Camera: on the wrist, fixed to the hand. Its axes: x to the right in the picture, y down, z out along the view.
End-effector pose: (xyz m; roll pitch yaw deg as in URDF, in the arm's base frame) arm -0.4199 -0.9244 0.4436 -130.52 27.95 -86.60
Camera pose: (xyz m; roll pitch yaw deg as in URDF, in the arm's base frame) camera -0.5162 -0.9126 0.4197 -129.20 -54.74 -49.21
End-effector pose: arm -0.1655 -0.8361 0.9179 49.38 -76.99 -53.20
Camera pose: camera -0.1066 -0.7554 0.9204 78.61 10.88 -74.21
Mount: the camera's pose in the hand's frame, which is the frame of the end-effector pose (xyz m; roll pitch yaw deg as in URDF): -0.0042 0.0843 -0.0535 -6.29 19.99 -88.63
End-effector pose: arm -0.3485 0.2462 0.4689 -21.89 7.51 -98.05
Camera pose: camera -0.2887 0.2527 0.3891 -14.31 -1.71 173.47
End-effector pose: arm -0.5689 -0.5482 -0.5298 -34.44 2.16 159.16
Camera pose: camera -0.5757 -0.5876 -0.6214 -9.32 -14.38 71.04
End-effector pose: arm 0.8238 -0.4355 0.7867 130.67 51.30 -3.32
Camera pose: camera 0.8973 -0.4541 0.8518 -131.94 18.89 109.58
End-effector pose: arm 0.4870 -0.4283 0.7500 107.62 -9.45 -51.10
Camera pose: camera 0.4943 -0.3967 0.8445 156.45 51.03 24.90
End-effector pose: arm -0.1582 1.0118 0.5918 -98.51 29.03 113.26
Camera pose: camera -0.0822 1.0006 0.5279 -77.72 -57.75 91.36
